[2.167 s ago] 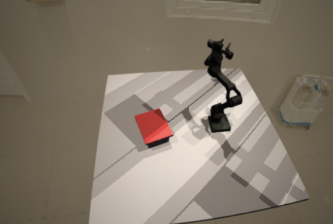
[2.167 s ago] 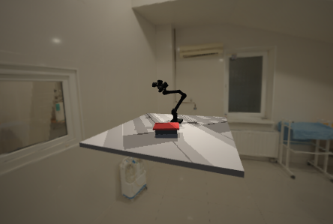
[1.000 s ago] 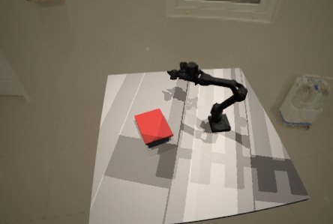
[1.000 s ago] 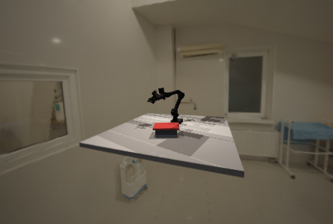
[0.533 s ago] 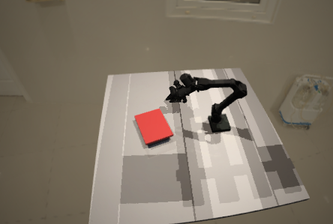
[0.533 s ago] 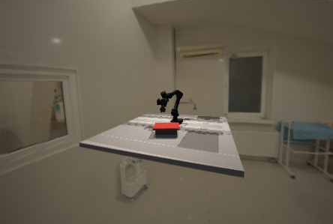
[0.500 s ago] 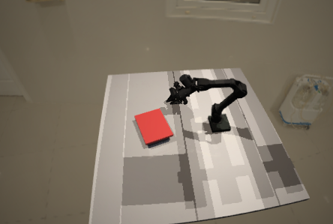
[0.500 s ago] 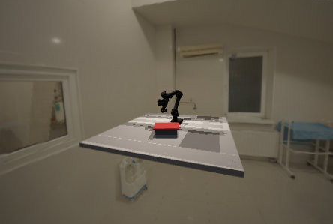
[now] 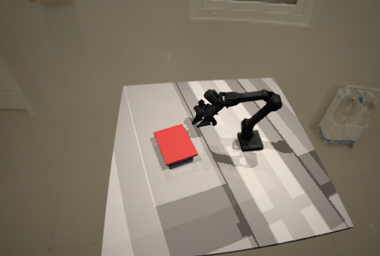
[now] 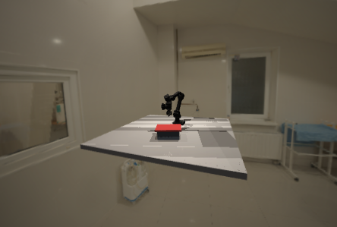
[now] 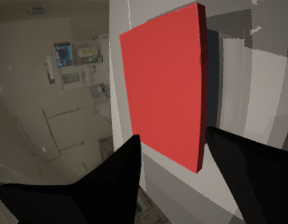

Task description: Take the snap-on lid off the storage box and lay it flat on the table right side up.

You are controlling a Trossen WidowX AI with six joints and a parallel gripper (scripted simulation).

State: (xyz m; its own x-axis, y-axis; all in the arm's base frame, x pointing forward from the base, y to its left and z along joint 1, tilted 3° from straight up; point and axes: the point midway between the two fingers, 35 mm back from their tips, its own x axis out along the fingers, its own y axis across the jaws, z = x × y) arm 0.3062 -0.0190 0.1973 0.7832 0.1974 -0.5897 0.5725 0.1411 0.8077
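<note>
Now: the lid 12 cm ahead of my gripper tip, 3 cm to the left of it and 10 cm below it. Also, from my gripper tip: storage box (12 cm ahead, 3 cm to the left, 14 cm below).
</note>
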